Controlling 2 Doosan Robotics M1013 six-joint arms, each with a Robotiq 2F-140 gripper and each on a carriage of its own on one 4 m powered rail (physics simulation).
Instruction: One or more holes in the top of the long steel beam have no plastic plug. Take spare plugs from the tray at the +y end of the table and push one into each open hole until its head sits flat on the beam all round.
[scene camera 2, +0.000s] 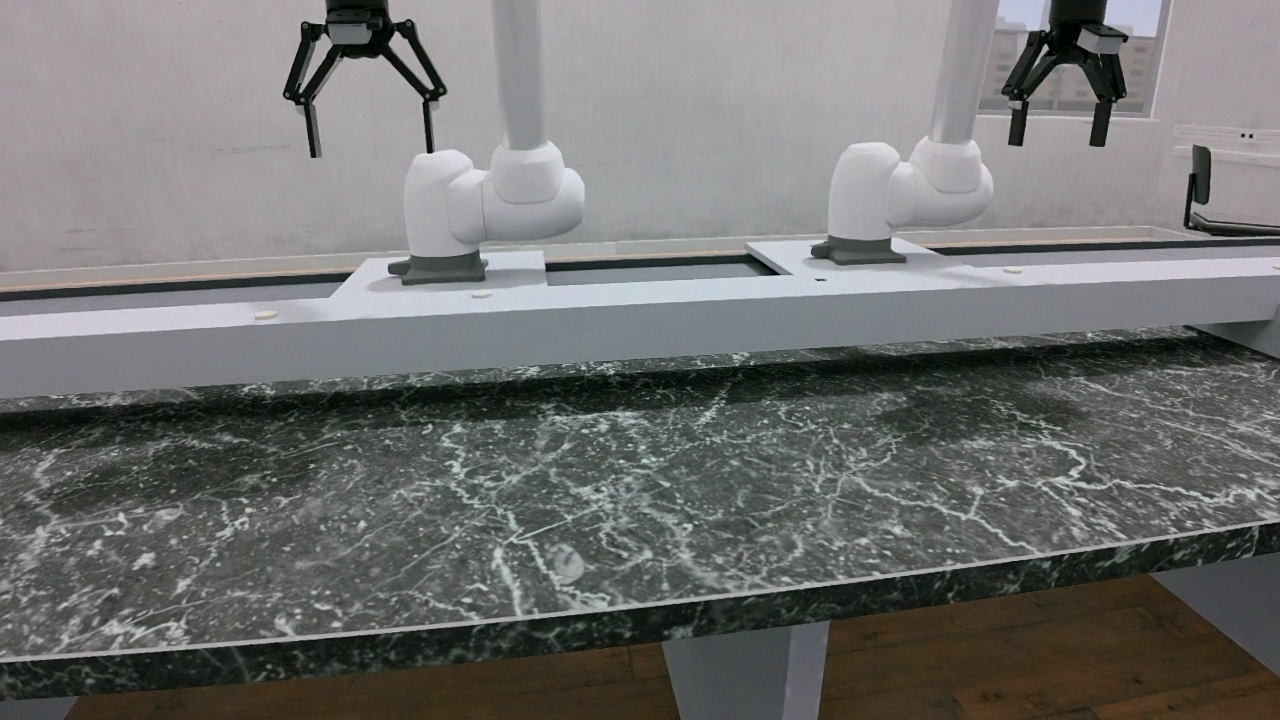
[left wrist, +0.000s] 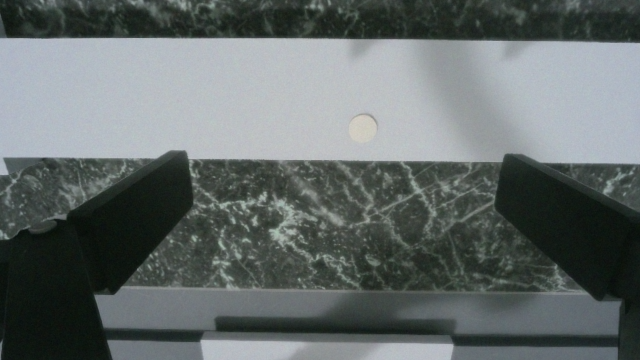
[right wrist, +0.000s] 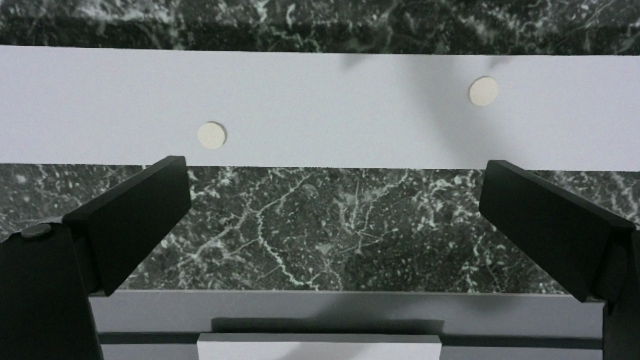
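Observation:
The long light-grey steel beam (scene camera 2: 626, 333) (left wrist: 200, 100) (right wrist: 325, 115) runs across all three views. Its top has a small dark open hole (scene camera 2: 820, 280) right of centre in the scene view. Cream plugs sit on the beam: one plug (scene camera 2: 265, 315) at the left, one plug (scene camera 2: 481, 293) nearer the middle and one plug (scene camera 2: 1012, 268) at the right. The left wrist view shows a plug (left wrist: 363, 128); the right wrist view shows a plug (right wrist: 212, 135) and another plug (right wrist: 483, 91). My left gripper (scene camera 2: 1058, 134) (left wrist: 344, 178) and right gripper (scene camera 2: 372, 147) (right wrist: 336, 182) are open, empty and high above the beam. The spare-plug tray does not show.
The dark marbled table (scene camera 2: 626, 501) (left wrist: 325, 240) (right wrist: 310, 240) lies under the beam. Behind the beam, the two white arm bases stand on a left carriage plate (scene camera 2: 519, 268) and a right carriage plate (scene camera 2: 926, 259). A dark chair (scene camera 2: 1200, 174) stands at the far right.

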